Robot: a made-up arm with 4 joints.
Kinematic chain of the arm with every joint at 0, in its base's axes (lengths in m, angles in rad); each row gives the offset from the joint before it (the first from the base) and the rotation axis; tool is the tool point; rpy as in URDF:
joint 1: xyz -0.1 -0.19 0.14 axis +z
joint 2: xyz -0.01 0 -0.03 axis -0.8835 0.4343 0.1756
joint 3: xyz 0 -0.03 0.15 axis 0.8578 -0.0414 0.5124
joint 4: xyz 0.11 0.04 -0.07 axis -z
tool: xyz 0.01 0 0.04 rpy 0.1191 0.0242 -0.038
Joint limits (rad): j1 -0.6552..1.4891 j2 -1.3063..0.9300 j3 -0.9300..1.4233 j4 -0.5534..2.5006
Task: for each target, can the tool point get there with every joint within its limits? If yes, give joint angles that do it. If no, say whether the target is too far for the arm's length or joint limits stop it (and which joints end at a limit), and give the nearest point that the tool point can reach.
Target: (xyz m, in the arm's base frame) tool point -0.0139 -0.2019 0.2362
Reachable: yes | joints 0.2888 -0.2774 -0.0326 2.1594
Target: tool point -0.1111 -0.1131 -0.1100
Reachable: no: joint limits stop it (at a limit: joint 2, joint 4) | nearest point -0.1234 -0.0278 0.1224 | short by 0.248 m
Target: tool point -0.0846 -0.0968 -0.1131
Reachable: no: joint limits stop it (at a limit: joint 2, joint 4) | nearest point -0.0731 -0.0275 0.1222 | short by 0.246 m
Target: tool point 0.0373 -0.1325 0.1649
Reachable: yes | joints 0.0617 0.7504 -0.4253 -0.2774
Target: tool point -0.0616 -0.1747 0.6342
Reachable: no: too far | nearest point -0.0786 -0.1815 0.3486 | short by 0.286 m
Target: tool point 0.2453 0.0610 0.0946
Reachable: no: too far | nearest point 0.0791 -0.0598 0.1745 | short by 0.220 m
